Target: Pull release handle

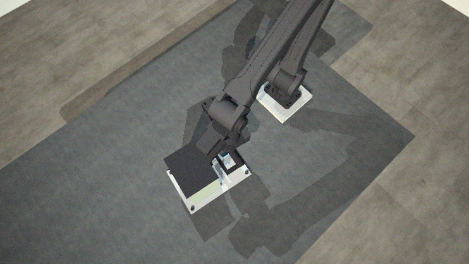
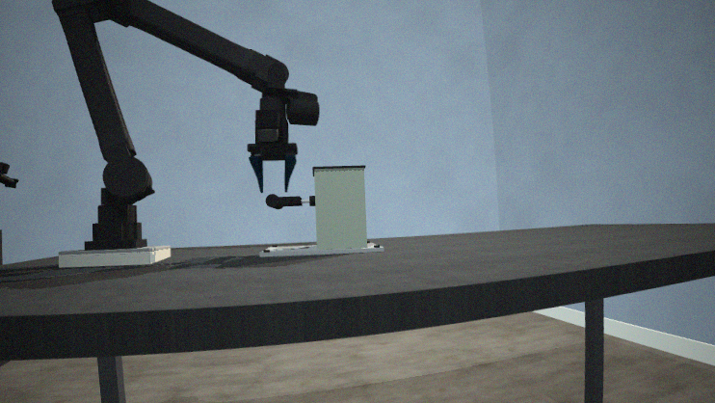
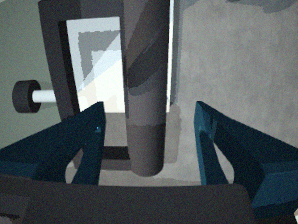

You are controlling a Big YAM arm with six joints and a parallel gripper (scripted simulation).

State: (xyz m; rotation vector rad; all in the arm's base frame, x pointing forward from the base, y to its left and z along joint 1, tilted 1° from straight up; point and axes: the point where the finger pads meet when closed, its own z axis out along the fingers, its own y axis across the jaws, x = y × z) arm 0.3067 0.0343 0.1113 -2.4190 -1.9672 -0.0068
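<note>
My hand is 6 cm short of the release handle, 1 cm to the left of it and 3 cm above it.
</note>
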